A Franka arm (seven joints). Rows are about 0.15 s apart.
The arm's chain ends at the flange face. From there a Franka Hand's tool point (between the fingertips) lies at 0.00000 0.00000 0.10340 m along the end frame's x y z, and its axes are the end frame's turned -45 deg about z.
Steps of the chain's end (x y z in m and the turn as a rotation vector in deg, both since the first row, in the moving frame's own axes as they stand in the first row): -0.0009 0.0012 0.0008 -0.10 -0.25 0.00; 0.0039 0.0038 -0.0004 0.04 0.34 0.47; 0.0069 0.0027 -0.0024 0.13 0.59 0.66; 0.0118 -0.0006 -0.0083 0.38 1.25 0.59; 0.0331 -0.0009 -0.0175 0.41 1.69 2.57; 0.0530 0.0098 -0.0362 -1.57 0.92 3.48; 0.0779 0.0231 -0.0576 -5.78 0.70 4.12
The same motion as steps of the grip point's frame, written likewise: -0.0019 0.0000 0.0008 0.11 -0.25 0.00; 0.0006 0.0058 -0.0004 -0.21 0.27 0.47; 0.0039 0.0074 -0.0024 -0.33 0.51 0.66; 0.0108 0.0090 -0.0083 -0.62 1.15 0.59; 0.0267 0.0245 -0.0175 -0.91 1.48 2.57; 0.0296 0.0476 -0.0363 -1.76 -0.46 3.48; 0.0320 0.0794 -0.0581 -4.58 -3.59 4.12
